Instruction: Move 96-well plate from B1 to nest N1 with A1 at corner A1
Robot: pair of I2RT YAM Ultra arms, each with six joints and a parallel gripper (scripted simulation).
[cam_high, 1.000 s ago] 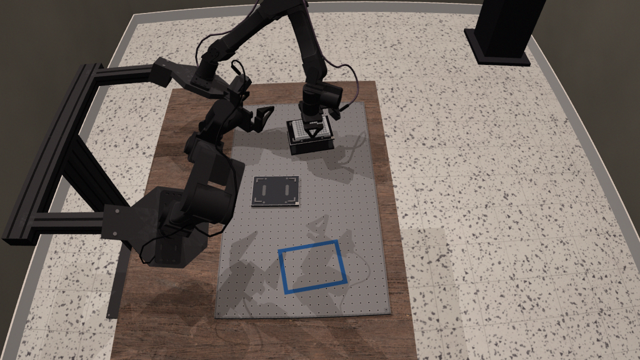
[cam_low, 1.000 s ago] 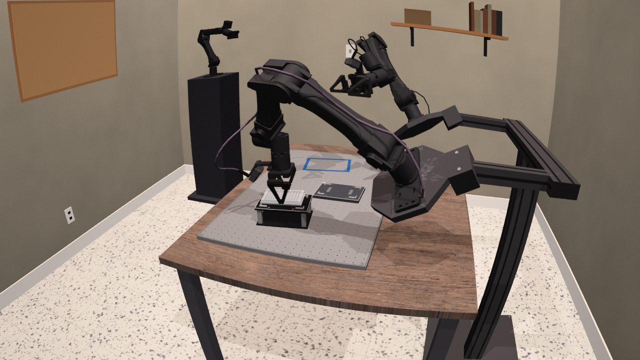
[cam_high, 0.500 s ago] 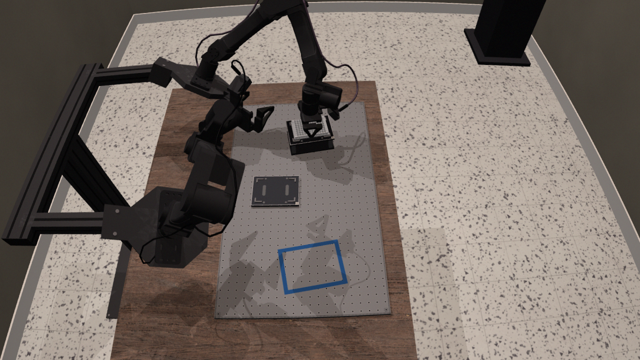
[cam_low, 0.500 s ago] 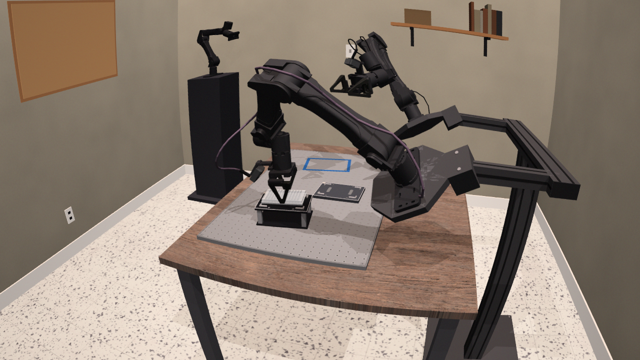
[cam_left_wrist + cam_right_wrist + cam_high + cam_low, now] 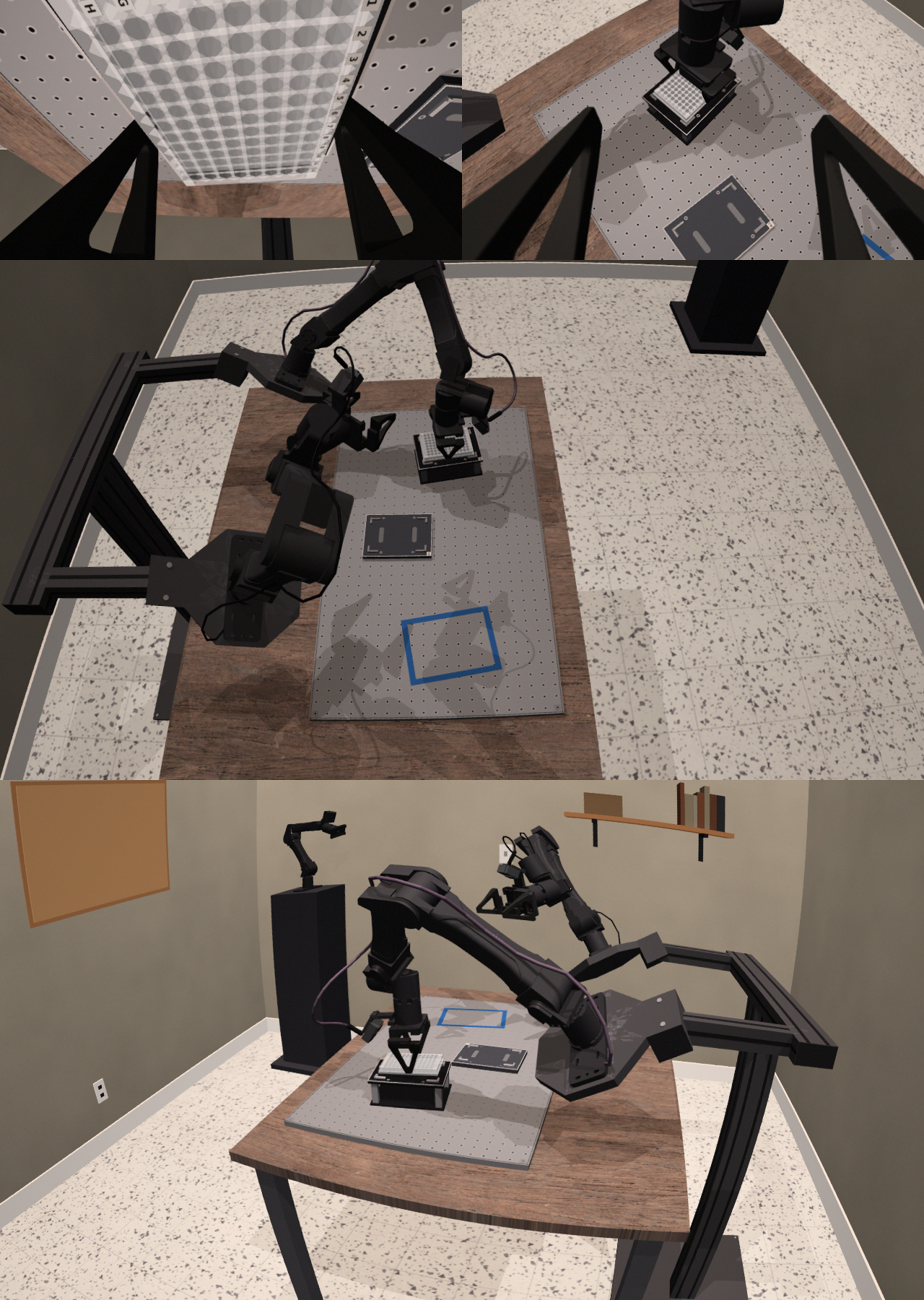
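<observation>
Right now the raised black nest is 20 mm below my left hand. Round my left hand: clear 96-well plate right at my left hand.
</observation>
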